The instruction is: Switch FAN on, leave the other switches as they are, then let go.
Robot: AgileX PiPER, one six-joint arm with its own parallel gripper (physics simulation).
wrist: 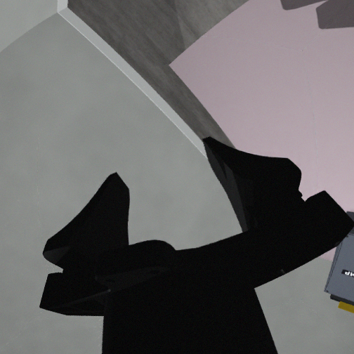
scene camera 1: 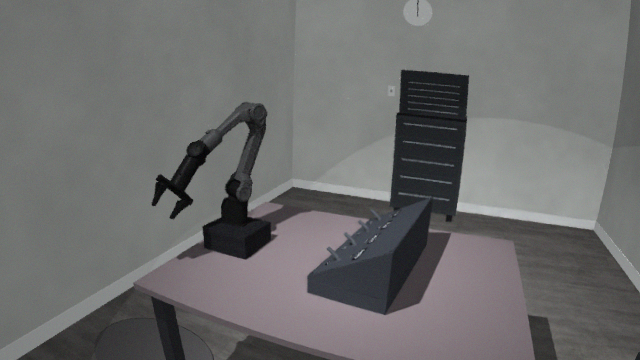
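Observation:
A dark grey sloped switch panel (scene camera 1: 407,257) stands on the pink table in the scene view, with several toggle levers (scene camera 1: 350,239) in a row along its slope. Its labels are too small to read there, so I cannot tell which lever is FAN or how it is set. A corner of a grey box (wrist: 343,270) with part of a label and a yellow piece shows at the right edge of the wrist view. My gripper (scene camera 1: 163,211) (wrist: 162,165) is open and empty. It hangs in the air left of the arm's base, well away from the panel.
The arm's black base (scene camera 1: 235,239) stands on the left part of the pink table (scene camera 1: 300,320) (wrist: 280,90). A dark drawer cabinet (scene camera 1: 427,167) stands against the back wall. A round dark disc (scene camera 1: 150,342) lies below the table's left end. A wall rises beyond the gripper.

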